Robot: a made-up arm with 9 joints. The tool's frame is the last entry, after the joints.
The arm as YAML. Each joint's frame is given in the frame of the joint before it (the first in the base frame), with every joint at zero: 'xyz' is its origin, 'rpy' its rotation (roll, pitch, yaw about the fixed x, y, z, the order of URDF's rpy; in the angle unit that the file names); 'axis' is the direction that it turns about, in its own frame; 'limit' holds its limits. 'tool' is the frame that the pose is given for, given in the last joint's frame.
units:
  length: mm
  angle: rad
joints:
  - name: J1
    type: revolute
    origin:
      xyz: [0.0, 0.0, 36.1]
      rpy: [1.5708, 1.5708, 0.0]
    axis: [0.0, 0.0, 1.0]
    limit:
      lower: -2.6
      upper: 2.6
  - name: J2
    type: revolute
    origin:
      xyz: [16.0, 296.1, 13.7]
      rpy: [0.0, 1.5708, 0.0]
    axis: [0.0, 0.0, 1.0]
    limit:
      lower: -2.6
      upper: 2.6
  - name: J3
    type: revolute
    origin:
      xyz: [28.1, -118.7, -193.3]
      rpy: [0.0, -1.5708, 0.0]
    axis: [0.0, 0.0, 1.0]
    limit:
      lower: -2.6
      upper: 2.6
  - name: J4
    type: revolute
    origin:
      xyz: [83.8, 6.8, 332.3]
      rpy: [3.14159, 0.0, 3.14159]
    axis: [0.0, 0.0, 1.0]
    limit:
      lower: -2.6
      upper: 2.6
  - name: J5
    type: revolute
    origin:
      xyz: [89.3, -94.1, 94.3]
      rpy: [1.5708, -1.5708, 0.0]
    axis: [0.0, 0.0, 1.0]
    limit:
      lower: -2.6
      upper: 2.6
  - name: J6
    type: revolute
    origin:
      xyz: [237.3, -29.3, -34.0]
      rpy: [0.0, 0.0, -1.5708]
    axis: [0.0, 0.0, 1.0]
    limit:
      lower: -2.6
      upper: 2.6
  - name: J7
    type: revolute
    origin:
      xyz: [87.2, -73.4, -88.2]
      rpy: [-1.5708, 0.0, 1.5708]
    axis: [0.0, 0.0, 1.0]
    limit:
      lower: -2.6
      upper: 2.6
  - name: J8
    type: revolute
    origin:
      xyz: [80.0, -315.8, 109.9]
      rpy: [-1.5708, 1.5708, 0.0]
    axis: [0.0, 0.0, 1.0]
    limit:
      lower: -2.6
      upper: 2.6
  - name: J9
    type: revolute
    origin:
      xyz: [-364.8, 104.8, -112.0]
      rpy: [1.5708, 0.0, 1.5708]
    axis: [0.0, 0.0, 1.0]
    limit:
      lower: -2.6
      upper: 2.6
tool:
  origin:
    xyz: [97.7, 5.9, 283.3]
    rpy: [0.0, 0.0, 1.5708]
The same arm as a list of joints. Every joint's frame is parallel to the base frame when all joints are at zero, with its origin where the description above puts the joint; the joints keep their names.
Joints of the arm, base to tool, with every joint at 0 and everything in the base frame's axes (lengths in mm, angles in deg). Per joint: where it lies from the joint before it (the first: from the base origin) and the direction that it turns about. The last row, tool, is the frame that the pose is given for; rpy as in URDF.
J1: offset 0 0 36.1 axis 0 -1 0
J2: offset 296.1 -13.7 -16 axis 0 0 -1
J3: offset -118.7 28.1 193.3 axis 0 -1 0
J4: offset 6.8 -332.3 -83.8 axis 0 1 0
J5: offset -94.1 94.3 89.3 axis -1 0 0
J6: offset 34 237.3 29.3 axis -1 0 0
J7: offset 88.2 -73.4 87.2 axis 0 0 -1
J8: offset -315.8 80 -109.9 axis 1 0 0
J9: offset -112 -104.8 -364.8 axis 0 0 1
tool: offset 5.9 -97.7 283.3 rpy 0 0 0
Joint limits (deg, base to tool): -148.97..148.97 -148.97..148.97 -148.97..148.97 -148.97..148.97 -148.97..148.97 -148.97..148.97 -148.97..148.97 -148.97..148.97 -148.97..148.97

